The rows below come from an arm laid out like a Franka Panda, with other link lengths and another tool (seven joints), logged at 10 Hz.
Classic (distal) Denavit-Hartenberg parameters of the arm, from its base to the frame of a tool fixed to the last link. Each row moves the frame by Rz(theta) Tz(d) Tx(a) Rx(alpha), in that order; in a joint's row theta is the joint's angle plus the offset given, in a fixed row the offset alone. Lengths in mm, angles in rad.
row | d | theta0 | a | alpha
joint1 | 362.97 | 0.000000 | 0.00 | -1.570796
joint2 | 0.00 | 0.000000 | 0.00 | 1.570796
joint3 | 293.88 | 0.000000 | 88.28 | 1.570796
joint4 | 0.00 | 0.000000 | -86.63 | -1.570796
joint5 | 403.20 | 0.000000 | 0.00 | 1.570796
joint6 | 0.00 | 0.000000 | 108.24 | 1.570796
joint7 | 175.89 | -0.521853 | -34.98 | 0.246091
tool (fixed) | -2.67 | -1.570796 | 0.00 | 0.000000
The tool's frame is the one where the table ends.
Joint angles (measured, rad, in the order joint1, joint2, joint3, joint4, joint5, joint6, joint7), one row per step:
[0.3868, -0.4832, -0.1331, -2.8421, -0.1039, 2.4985, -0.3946]
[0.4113, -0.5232, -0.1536, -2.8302, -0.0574, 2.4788, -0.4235]
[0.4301, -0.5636, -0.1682, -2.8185, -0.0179, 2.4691, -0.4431]
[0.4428, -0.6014, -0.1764, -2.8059, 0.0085, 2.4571, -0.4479]
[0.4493, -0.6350, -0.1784, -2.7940, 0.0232, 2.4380, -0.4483]
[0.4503, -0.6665, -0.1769, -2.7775, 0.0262, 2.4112, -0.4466]
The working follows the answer.
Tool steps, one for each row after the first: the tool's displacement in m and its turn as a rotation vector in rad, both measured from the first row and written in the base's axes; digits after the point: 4 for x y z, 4 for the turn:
[0.0029, 0.0053, 0.0175, 0.0491, -0.0163, 0.0023]
[0.0064, 0.0104, 0.0368, 0.0976, -0.0439, 0.0018]
[0.0089, 0.0146, 0.0559, 0.1361, -0.0704, -0.0036]
[0.0095, 0.0174, 0.0726, 0.1608, -0.0891, -0.0054]
[0.0103, 0.0184, 0.0904, 0.1737, -0.1067, -0.0039]

Tool pose at each row, in the base's axes (x y z in m, rotation vector in rad; rounded; the steps above come from the unrounded poses):
[0.3927, 0.0808, 0.2789, -0.4541, -2.9874, -0.1414]
[0.3956, 0.0861, 0.2965, -0.4462, -2.9928, -0.2187]
[0.3991, 0.0912, 0.3157, -0.4428, -3.0067, -0.2993]
[0.4015, 0.0954, 0.3348, -0.4478, -3.0197, -0.3659]
[0.4022, 0.0982, 0.3516, -0.4485, -3.0293, -0.4093]
[0.4029, 0.0992, 0.3693, -0.4456, -3.0419, -0.4348]

